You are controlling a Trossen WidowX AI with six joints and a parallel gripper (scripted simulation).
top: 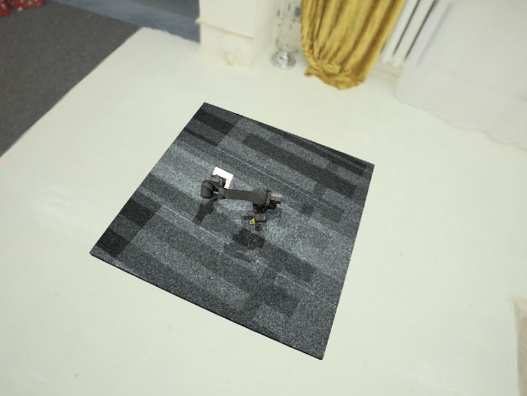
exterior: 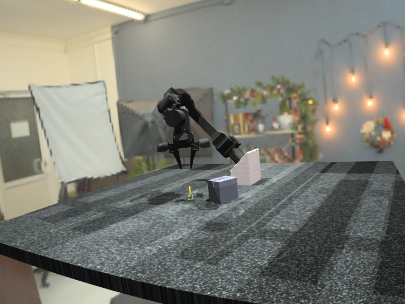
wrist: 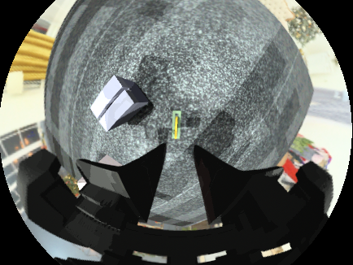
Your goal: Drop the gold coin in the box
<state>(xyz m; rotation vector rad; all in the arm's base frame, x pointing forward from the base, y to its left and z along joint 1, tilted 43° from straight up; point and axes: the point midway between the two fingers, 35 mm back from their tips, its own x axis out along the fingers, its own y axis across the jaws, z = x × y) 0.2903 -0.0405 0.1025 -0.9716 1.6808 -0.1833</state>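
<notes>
My gripper tip is now 1 cm past the gold coin and 9 cm above it.
</notes>
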